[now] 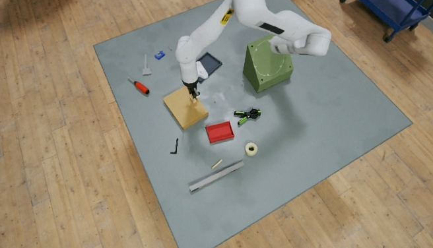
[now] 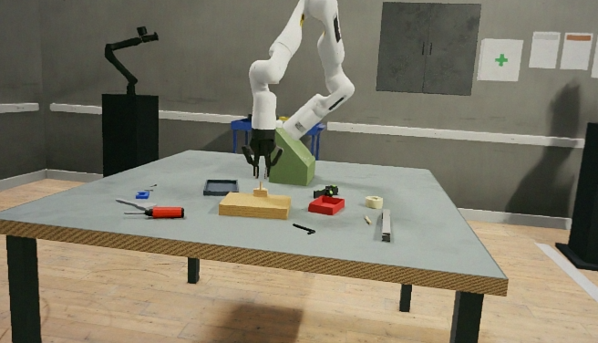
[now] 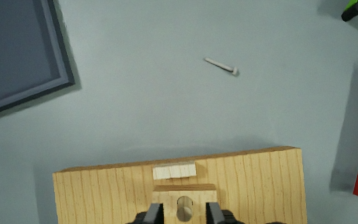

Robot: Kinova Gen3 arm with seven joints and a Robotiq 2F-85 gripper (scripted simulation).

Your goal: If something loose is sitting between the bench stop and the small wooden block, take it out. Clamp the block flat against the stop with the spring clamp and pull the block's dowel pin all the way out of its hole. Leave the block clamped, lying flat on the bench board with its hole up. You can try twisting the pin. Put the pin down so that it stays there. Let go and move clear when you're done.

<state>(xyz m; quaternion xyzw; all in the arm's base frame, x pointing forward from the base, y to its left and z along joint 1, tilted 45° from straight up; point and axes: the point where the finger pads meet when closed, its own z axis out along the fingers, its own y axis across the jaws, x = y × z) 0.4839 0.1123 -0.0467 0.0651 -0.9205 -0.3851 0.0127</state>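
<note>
My hand is 50 mm above the dowel pin. Round my hand: small wooden block (70 mm below); then bench board (50 mm ahead, 80 mm below); then red tray (60 mm behind, 210 mm to the left, 100 mm below).
</note>
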